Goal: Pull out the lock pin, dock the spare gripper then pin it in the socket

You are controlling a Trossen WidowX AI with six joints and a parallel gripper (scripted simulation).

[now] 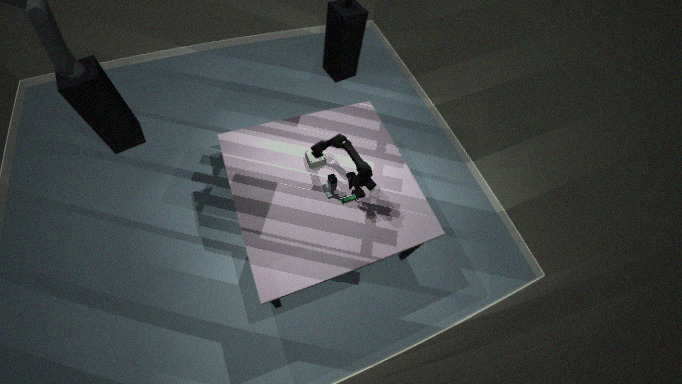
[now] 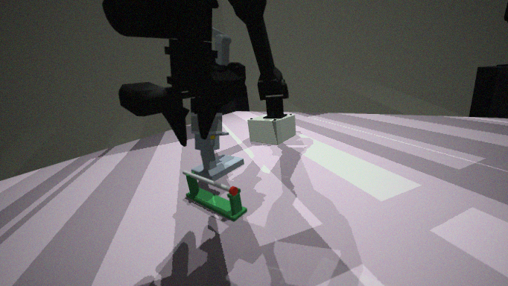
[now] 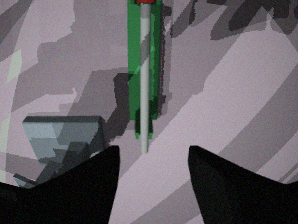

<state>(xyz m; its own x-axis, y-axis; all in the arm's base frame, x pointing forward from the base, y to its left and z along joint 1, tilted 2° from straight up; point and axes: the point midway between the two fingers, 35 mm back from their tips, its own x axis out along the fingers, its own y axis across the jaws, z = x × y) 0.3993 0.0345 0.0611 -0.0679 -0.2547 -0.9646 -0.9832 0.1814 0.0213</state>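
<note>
Now: gripper tip 20 mm to the right of the green cradle and 100 mm above it. The rest, counted from my gripper tip: spare gripper 120 mm behind, 70 mm to the right, 10 mm above; grey mount 120 mm behind, 70 mm to the right, 70 mm below.
</note>
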